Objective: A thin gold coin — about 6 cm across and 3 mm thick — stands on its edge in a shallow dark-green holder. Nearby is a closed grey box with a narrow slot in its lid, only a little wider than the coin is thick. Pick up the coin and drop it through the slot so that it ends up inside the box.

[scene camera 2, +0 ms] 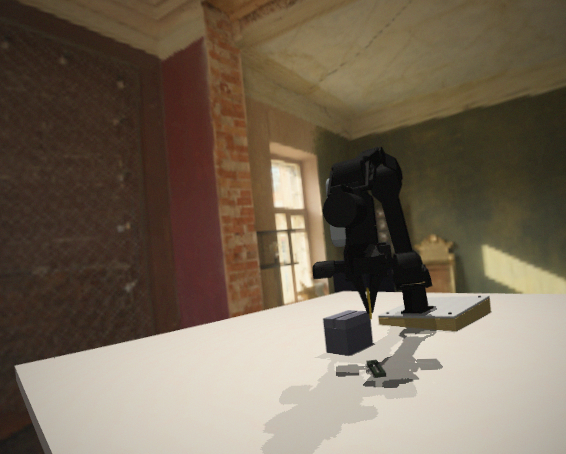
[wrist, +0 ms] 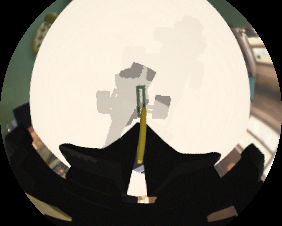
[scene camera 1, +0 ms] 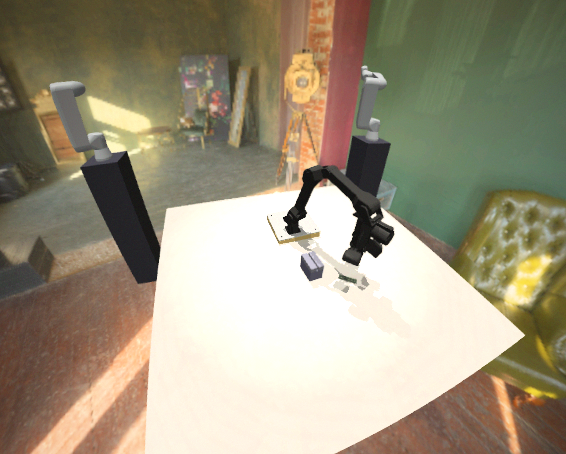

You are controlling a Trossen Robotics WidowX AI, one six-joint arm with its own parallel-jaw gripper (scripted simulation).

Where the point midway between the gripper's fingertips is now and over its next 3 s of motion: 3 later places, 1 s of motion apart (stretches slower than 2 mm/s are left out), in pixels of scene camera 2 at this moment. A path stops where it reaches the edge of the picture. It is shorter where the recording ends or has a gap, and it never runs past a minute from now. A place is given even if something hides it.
My gripper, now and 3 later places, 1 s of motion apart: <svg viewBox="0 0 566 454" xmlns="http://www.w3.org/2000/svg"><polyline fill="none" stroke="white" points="370,313 365,310 348,303 345,301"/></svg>
